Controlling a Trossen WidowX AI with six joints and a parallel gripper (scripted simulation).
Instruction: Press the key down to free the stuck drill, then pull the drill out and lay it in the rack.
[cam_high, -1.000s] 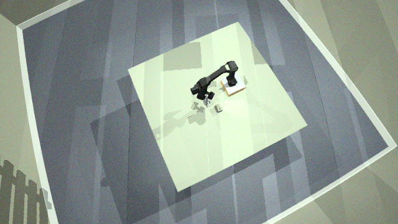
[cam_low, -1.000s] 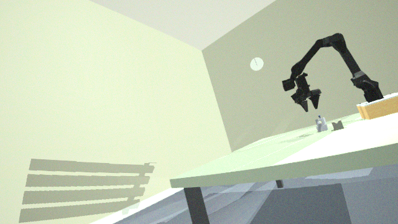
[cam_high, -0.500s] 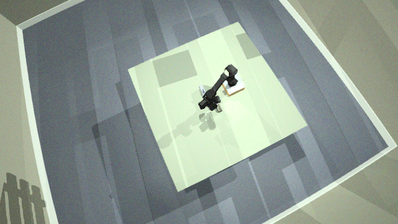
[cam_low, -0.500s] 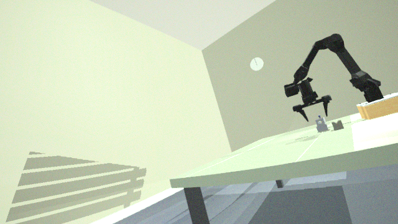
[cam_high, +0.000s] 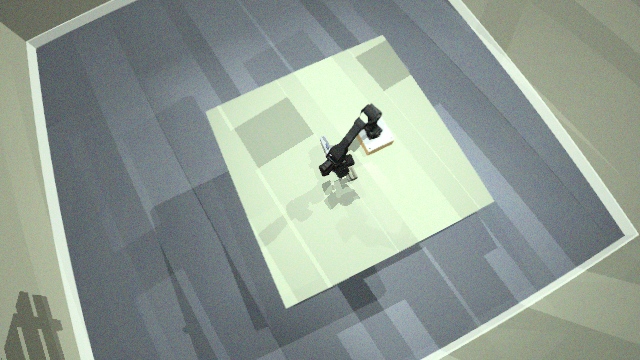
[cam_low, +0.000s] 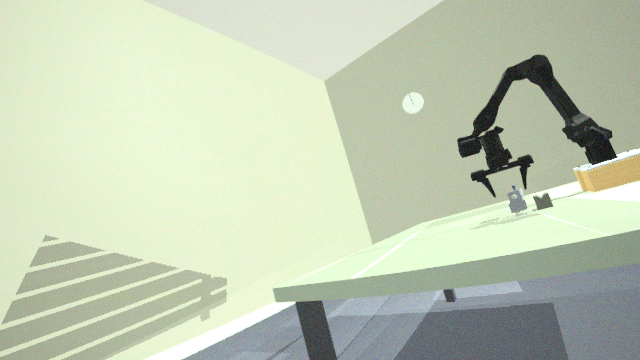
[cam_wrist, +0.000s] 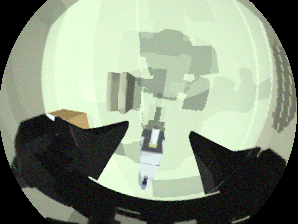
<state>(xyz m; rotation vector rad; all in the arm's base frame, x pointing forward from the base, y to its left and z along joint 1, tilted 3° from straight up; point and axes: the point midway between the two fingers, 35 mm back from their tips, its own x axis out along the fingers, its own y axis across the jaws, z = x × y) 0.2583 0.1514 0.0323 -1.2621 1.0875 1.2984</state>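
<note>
Now: the drill 7 cm to the right of my gripper tip and 2 cm below it. The rest, counted from my gripper tip: blue key (15 cm to the right, 1 cm below, 1 cm ahead); grey rack (8 cm behind, 4 cm below, 3 cm to the left); drill fixture (13 cm to the right, 3 cm below, 1 cm ahead).
</note>
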